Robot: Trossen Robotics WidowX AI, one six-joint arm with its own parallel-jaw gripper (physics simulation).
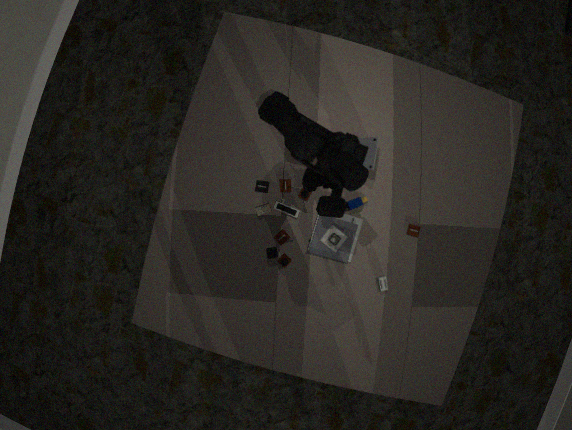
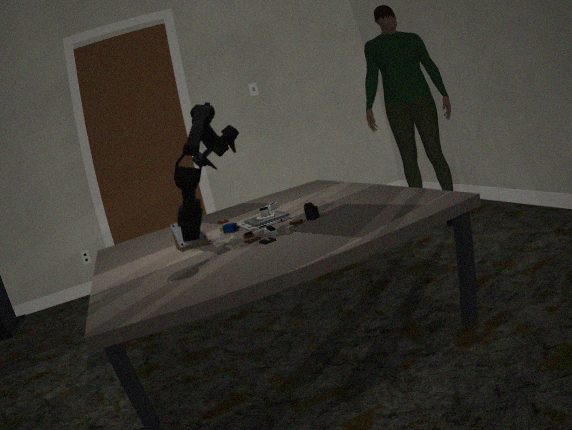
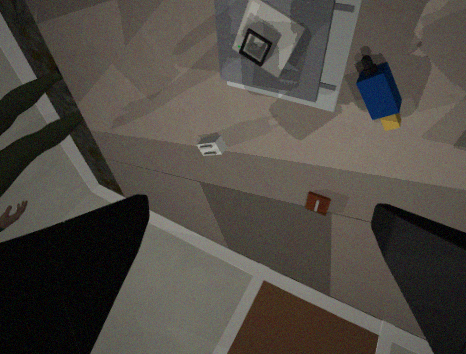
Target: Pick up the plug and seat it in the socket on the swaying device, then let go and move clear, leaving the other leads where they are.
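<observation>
A blue block with a yellow end (image 1: 355, 203) (image 2: 229, 228) (image 3: 379, 92), which looks like the plug, lies on the table beside the device; a dark piece sticks out of its other end. The device has a grey plate (image 1: 320, 250) (image 3: 235, 70) with a tilted white block (image 3: 290, 32) on it. A black square outline (image 3: 266, 55) on that block looks like the socket; nothing sits in it. My gripper (image 1: 320, 194) (image 2: 225, 159) (image 3: 261, 210) is open and empty, high above the table. The blue block and the device lie apart from its fingers.
A small white slotted block (image 1: 382, 284) (image 3: 212, 146) and an orange-red block (image 1: 413, 230) (image 3: 318, 203) lie apart on the table. Several small dark and red blocks lie beyond the device, near a white frame with a dark middle (image 1: 287, 209). A black object (image 2: 311, 211) stands upright.
</observation>
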